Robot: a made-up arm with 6 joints.
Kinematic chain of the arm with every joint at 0, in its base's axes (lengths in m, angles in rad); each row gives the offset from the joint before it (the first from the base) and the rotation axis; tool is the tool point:
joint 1: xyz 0 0 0.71 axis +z
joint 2: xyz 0.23 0 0 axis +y
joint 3: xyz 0 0 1.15 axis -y
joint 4: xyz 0 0 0.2 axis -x
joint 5: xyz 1.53 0 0 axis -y
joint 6: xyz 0.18 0 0 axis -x
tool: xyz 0 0 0
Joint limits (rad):
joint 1: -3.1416..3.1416
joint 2: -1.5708..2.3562
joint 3: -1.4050..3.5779
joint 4: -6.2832..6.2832
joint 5: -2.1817..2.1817
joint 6: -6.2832..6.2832
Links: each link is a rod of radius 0.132 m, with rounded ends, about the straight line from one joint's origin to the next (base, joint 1, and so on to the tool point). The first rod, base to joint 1, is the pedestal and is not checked.
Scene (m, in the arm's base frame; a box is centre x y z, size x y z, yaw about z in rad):
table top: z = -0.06
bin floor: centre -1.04 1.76 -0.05 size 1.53 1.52 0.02 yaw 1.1
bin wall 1: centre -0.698 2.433 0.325 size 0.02 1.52 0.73 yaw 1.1
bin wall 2: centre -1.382 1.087 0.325 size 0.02 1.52 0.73 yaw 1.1
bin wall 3: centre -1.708 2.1 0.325 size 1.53 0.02 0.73 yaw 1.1
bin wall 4: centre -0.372 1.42 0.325 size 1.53 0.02 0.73 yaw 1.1
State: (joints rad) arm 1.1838 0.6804 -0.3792 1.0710 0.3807 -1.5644
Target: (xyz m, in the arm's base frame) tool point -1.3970 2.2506 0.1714
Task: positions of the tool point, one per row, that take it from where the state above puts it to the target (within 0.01 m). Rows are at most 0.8 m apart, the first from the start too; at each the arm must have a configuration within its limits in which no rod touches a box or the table.
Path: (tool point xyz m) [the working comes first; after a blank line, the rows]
Joints at the target: 2.1037 1.1376 0.3612 1.0468 0.3939 -1.5644
Straight joint move there: touches bin wall 1, bin wall 4.

1: 0.3294 2.1883 0.7237
2: -0.1368 2.2827 1.2823
3: -0.5867 2.1094 1.8626
4: -0.8086 2.2825 1.4954
5: -1.0317 2.3661 1.0808
6: -1.2350 2.3551 0.6340
7: -1.3969 2.2507 0.1715

